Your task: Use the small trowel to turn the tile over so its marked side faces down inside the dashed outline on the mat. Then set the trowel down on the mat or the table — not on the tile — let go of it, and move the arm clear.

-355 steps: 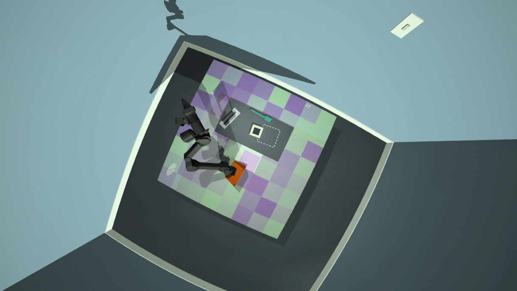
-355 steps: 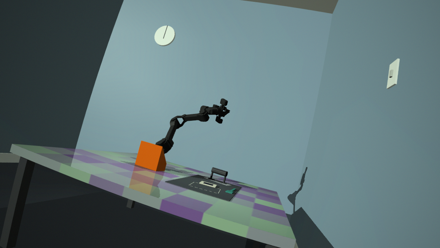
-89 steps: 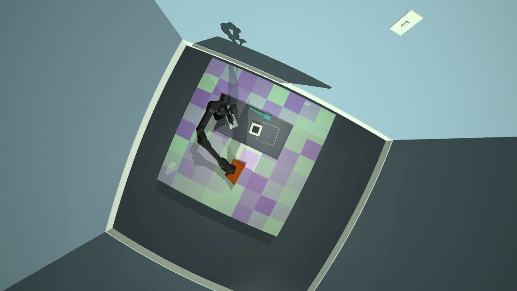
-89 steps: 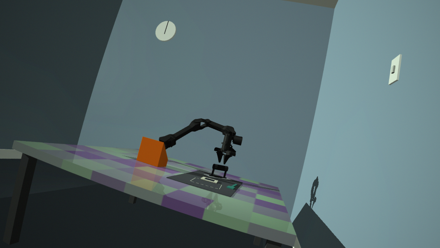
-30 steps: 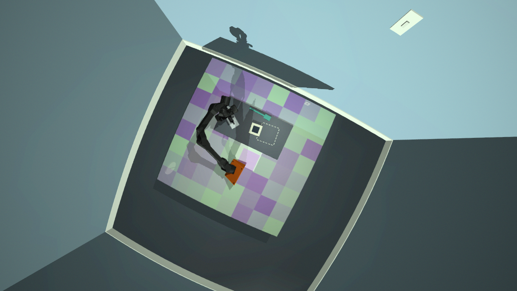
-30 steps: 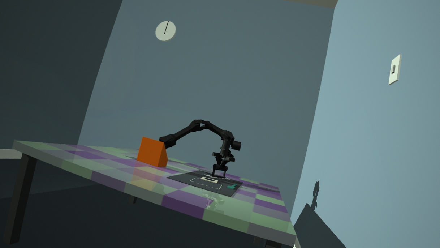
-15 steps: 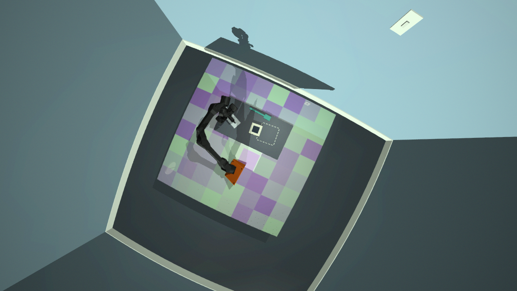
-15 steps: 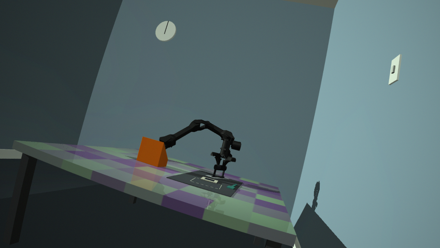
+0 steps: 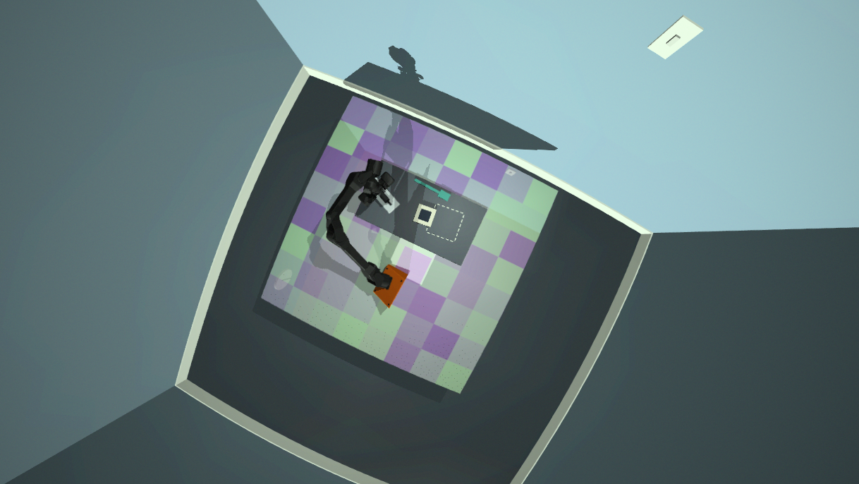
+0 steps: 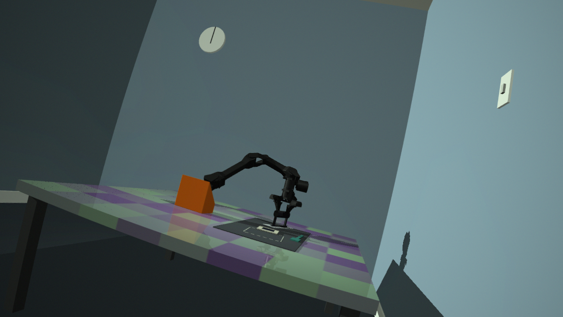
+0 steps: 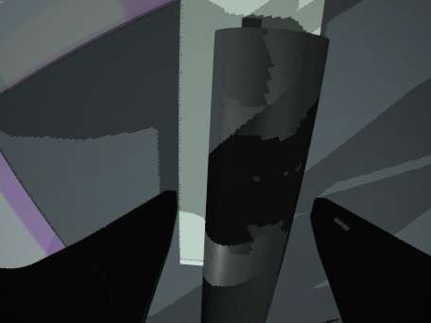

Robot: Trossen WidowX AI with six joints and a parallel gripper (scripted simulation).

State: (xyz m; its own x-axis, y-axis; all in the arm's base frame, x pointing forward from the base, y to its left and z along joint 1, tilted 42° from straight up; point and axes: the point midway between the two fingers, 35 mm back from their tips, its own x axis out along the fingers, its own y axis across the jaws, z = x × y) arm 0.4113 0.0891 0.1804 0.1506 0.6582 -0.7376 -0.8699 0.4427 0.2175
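Now: the trowel 1 cm behind my gripper tip, 2 cm to the right of it and 3 cm below it. The rest, counted from my gripper tip: cream tile 3 cm behind, 25 cm to the right, 6 cm below; then teal tool 12 cm ahead, 26 cm to the right, 6 cm below.
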